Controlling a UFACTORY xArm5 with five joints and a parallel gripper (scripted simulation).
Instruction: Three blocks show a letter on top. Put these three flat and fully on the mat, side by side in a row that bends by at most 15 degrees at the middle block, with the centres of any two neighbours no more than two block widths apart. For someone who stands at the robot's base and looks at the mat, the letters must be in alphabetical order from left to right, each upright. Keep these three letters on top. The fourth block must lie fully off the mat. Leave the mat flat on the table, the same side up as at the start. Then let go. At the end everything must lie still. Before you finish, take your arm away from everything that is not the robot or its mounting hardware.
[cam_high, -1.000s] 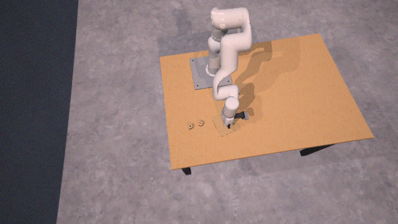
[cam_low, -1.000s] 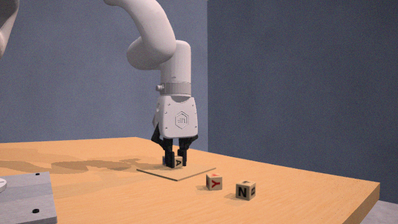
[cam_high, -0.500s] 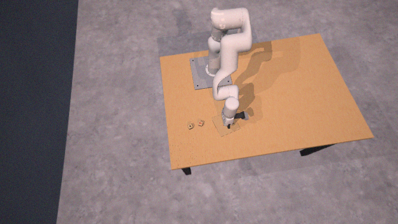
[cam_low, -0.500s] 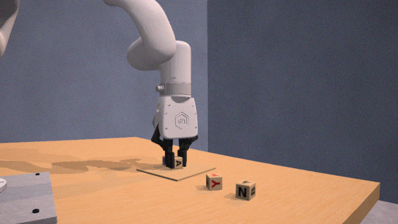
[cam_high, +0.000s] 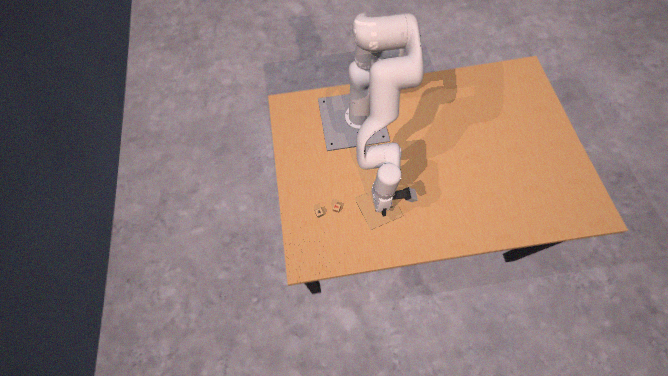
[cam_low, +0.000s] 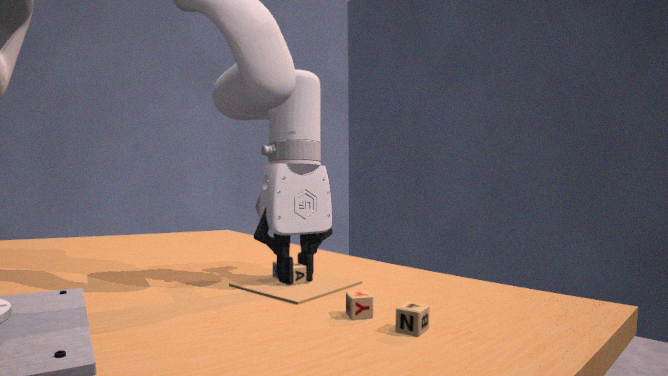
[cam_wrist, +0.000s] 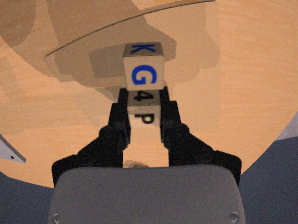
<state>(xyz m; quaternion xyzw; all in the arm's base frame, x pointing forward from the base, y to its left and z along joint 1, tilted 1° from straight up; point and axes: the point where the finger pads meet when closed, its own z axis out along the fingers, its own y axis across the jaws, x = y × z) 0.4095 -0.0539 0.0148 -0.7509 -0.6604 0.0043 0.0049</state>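
My hand is 2 cm above the thin tan mat. From my hand the other things lie so: blue-lettered block 1 cm ahead, 4 cm to the left, 1 cm below; black-lettered block 4 cm behind, 23 cm to the right, 1 cm below; red-lettered block 4 cm behind, 16 cm to the right, 1 cm below.
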